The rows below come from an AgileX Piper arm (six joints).
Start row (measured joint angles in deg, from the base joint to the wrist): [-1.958, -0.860, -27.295, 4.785, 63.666, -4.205]
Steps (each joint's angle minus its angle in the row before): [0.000, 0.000, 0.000, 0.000, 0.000, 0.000]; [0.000, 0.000, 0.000, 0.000, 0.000, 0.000]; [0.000, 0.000, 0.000, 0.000, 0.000, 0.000]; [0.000, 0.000, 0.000, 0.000, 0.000, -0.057]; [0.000, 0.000, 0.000, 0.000, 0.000, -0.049]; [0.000, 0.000, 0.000, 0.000, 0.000, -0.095]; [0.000, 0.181, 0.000, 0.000, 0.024, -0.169]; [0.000, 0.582, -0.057, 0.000, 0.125, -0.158]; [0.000, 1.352, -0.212, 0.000, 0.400, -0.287]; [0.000, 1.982, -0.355, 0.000, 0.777, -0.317]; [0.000, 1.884, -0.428, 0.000, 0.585, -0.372]
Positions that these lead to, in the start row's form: [-1.958, -0.860, -27.295, 4.785, 63.666, -4.205]; [-1.958, -0.860, -27.295, 4.785, 63.666, -4.205]; [-1.958, -0.860, -27.295, 4.785, 63.666, -4.205]; [-1.958, -0.860, -27.295, 4.785, 63.666, -4.262]; [-1.958, -0.860, -27.295, 4.785, 63.666, -4.311]; [-1.958, -0.860, -27.295, 4.785, 63.666, -4.406]; [-1.958, -0.679, -27.295, 4.785, 63.690, -4.575]; [-1.958, -0.097, -27.352, 4.785, 63.815, -4.733]; [-1.958, 1.255, -27.564, 4.785, 64.215, -5.020]; [-1.958, 3.237, -27.919, 4.785, 64.992, -5.337]; [-1.958, 5.121, -28.347, 4.785, 65.577, -5.709]
